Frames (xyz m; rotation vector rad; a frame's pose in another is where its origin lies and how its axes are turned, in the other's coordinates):
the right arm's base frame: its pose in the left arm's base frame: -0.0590 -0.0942 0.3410 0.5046 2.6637 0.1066
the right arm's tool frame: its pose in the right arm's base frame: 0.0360 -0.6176 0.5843 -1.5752 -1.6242 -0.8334
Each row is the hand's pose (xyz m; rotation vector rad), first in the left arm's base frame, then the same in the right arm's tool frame.
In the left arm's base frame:
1: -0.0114 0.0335 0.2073 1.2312 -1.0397 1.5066
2: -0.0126 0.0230 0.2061 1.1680 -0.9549 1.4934
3: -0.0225 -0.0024 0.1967 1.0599 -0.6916 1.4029
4: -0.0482 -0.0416 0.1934 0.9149 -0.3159 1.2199
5: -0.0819 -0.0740 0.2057 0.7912 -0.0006 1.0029
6: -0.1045 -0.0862 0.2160 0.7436 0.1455 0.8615
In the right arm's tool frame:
1: 0.0193 0.0705 0.8531 0.6096 -2.2627 0.7188
2: 0.0143 0.0677 0.8442 0.6200 -2.1660 0.6880
3: 0.0028 0.0690 0.8178 0.7288 -1.8981 0.5983
4: -0.0282 0.0757 0.7831 0.8897 -1.4999 0.4510
5: -0.0707 0.0864 0.7627 1.0282 -1.1403 0.2922
6: -0.0959 0.0967 0.7577 1.1107 -0.9638 0.1924

